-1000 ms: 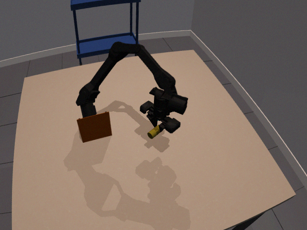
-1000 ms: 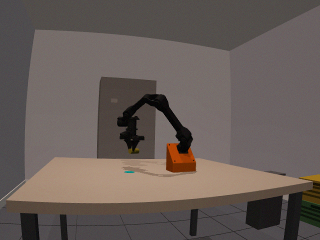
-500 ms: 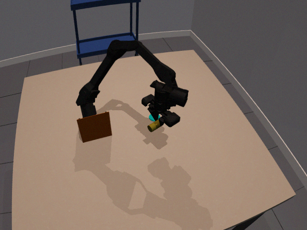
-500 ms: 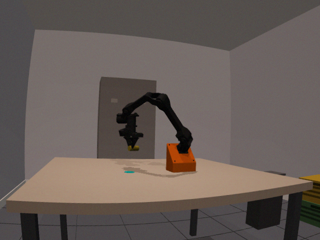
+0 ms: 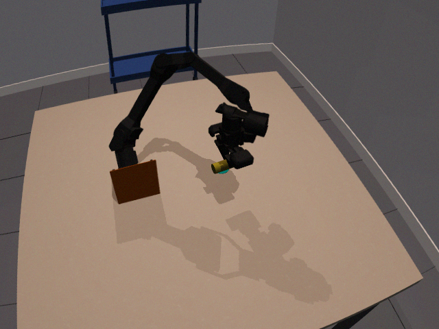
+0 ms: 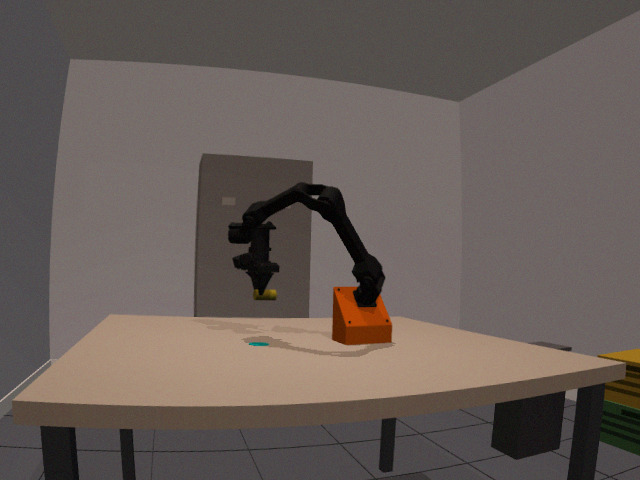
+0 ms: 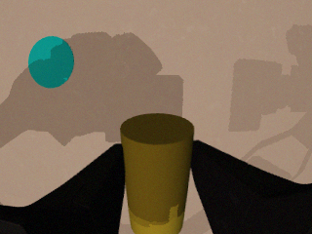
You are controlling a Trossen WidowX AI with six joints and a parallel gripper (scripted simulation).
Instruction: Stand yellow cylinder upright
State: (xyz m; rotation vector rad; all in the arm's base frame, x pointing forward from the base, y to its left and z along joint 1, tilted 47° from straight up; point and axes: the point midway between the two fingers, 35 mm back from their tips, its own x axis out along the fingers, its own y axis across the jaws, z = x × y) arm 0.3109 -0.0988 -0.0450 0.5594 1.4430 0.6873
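Now: the cyan circle 30 mm ahead of my gripper tip, 110 mm to the left of it and 140 mm below it. The rest, counted from my gripper tip: yellow cylinder (20 mm behind).
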